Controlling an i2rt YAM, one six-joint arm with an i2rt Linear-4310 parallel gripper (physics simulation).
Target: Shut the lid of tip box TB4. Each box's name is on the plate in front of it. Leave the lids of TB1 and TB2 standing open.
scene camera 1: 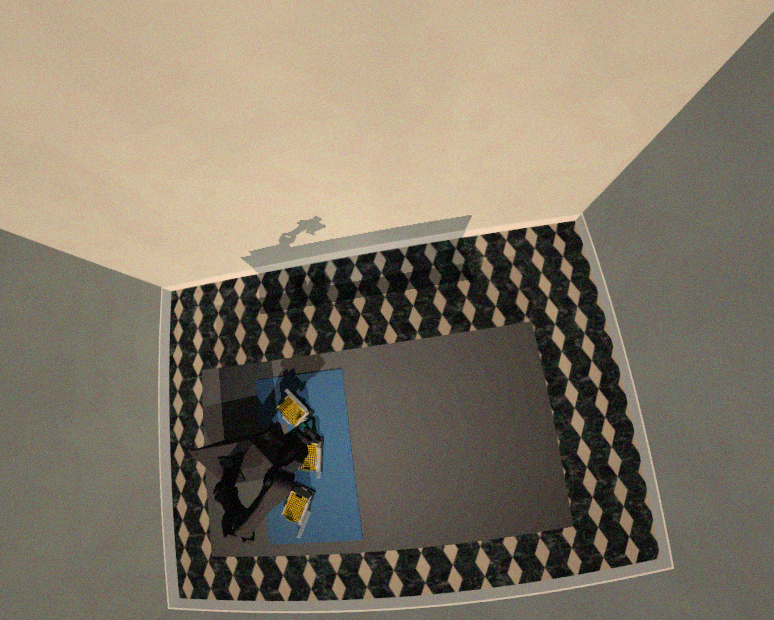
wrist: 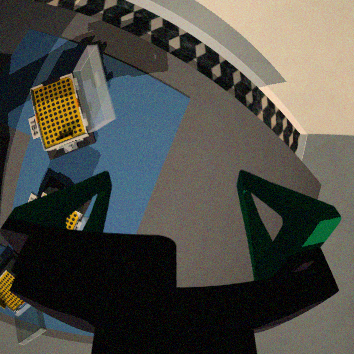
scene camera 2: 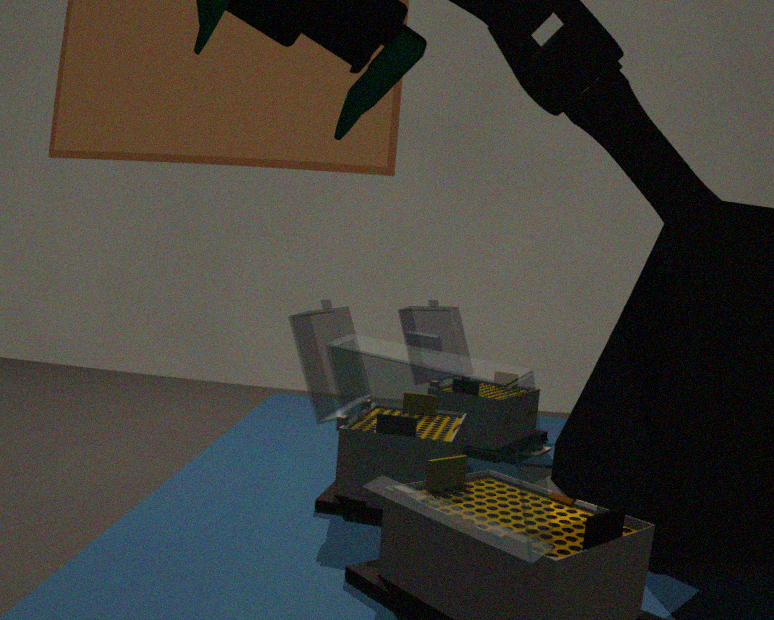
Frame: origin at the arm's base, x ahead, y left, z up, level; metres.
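Seen in the pictures: gripper, fingertip midpoint: (scene camera 1: pixel 305 422) (wrist: pixel 173 177) (scene camera 2: pixel 271 91); arm's base, origin of the base link: (scene camera 1: pixel 232 468).
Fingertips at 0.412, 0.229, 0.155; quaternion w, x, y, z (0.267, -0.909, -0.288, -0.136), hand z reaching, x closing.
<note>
Pixels of each thing's middle, then the offset from my fingertips to it, as dx, dy, dz. "*": a spot on its surface instead. Level surfaces: height alone.
- Tip box TB4, body centre: (scene camera 2: pixel 517 500) (wrist: pixel 55 109) (scene camera 1: pixel 290 410) -0.158, +0.020, -0.214
- middle box, body centre: (scene camera 2: pixel 409 415) (wrist: pixel 50 230) (scene camera 1: pixel 307 456) -0.079, -0.183, -0.214
- third box, surface spot: (scene camera 2: pixel 494 416) * -0.138, +0.117, -0.152
- blue mat, its level: dz -0.279
- grey table top, its level: dz -0.282
- middle box's lid, surface spot: (scene camera 2: pixel 323 368) * -0.017, -0.128, -0.174
Tip box TB4 (scene camera 1: pixel 292 410) (scene camera 2: pixel 516 516) (wrist: pixel 59 112) has yellow tip rows; its name plate (wrist: pixel 34 127) reads TB4 in the wrist view. Its clear lid (scene camera 2: pixel 452 513) (wrist: pixel 97 90) stands open on the side away from the plate. My gripper (scene camera 1: pixel 308 426) (scene camera 2: pixel 266 94) (wrist: pixel 173 177) is open and empty, high above the boxes; in the wrist view TB4 lies beyond the left fingertip. A middle box (scene camera 1: pixel 310 456) (scene camera 2: pixel 400 445) (wrist: pixel 74 220) and a third box (scene camera 1: pixel 295 506) (scene camera 2: pixel 494 416) (wrist: pixel 10 290) have open lids; their plates cannot be read.
The boxes stand on a blue mat (scene camera 1: pixel 342 510) (scene camera 2: pixel 193 516) (wrist: pixel 150 120) on a grey table top (scene camera 1: pixel 452 439). The middle box's lid (scene camera 2: pixel 323 368) and the third box's lid (scene camera 2: pixel 436 342) (wrist: pixel 30 325) stand upright. The black arm rises beside the mat.
</note>
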